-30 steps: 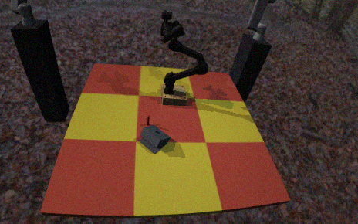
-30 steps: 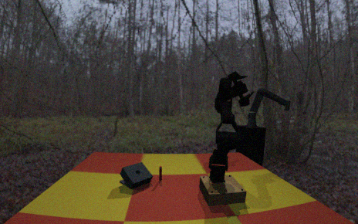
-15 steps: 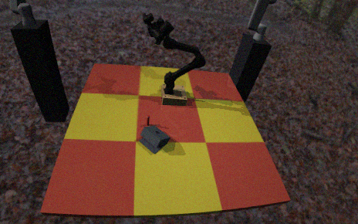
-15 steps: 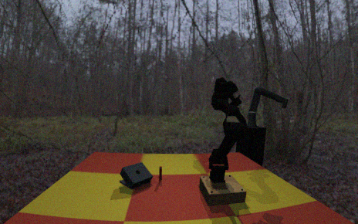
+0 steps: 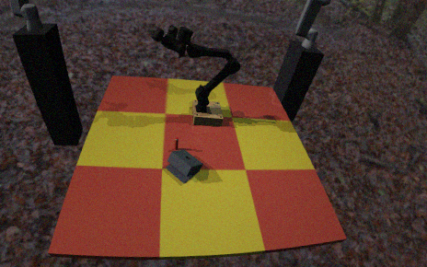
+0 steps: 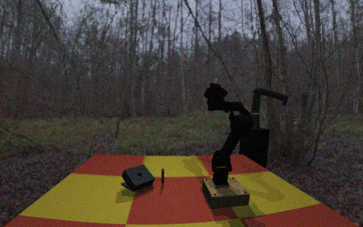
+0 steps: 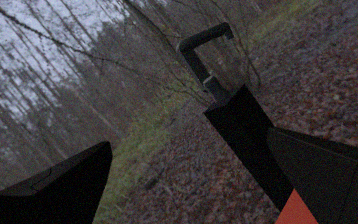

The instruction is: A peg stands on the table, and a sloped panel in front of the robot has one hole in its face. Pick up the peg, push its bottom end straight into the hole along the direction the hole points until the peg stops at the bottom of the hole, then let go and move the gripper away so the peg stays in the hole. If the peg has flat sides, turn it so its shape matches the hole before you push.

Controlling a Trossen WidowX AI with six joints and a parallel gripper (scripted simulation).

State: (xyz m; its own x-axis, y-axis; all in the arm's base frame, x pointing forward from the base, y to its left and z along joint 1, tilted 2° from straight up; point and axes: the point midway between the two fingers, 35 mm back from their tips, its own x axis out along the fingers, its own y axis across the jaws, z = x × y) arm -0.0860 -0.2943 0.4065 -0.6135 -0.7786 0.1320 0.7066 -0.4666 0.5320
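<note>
Now: gripper tip 43 cm above the red round peg, 38 cm short of it and 14 cm to the right of it. Round my gripper tip: grey sloped panel (52 cm ahead, 44 cm below, 17 cm to the left).
</note>
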